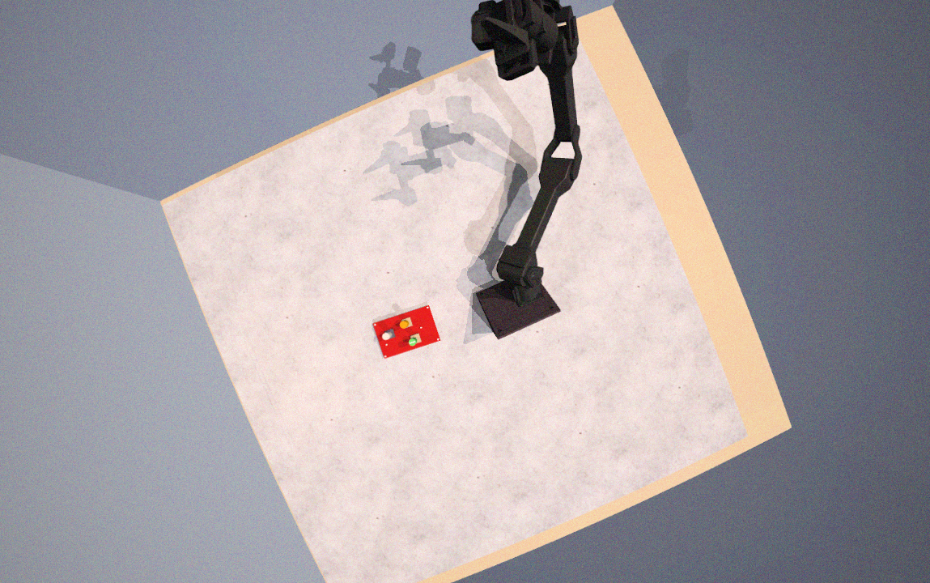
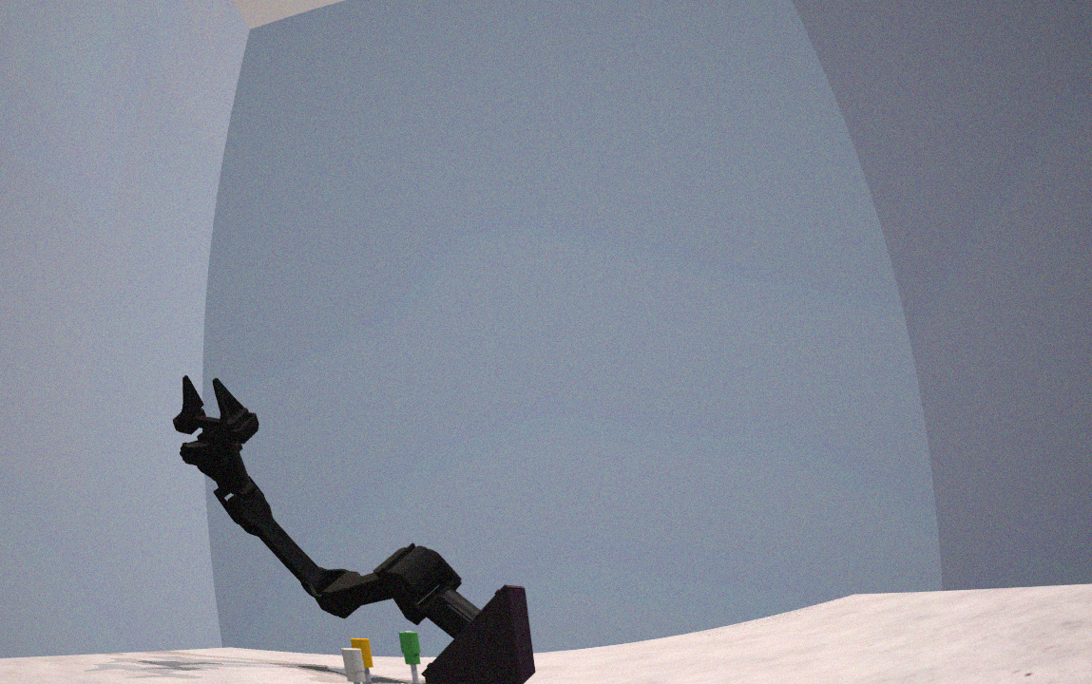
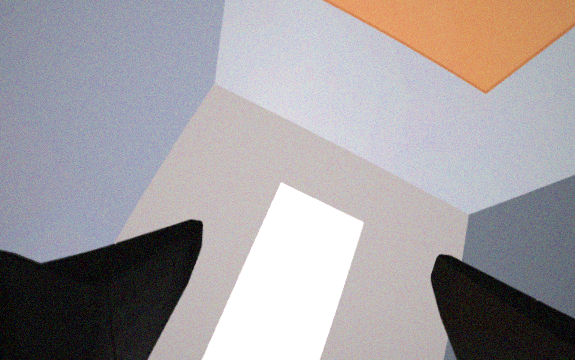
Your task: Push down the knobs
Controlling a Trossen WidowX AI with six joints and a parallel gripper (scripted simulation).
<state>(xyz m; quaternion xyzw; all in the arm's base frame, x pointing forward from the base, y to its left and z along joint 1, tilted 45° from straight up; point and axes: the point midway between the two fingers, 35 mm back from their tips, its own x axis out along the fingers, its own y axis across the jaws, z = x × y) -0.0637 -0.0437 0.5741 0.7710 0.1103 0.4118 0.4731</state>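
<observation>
Right now my gripper tip is 34 cm short of the green knob, 44 cm to the right of it and 41 cm above it. The rest, counted from my gripper tip: grey knob 40 cm ahead, 40 cm to the left, 43 cm below.
</observation>
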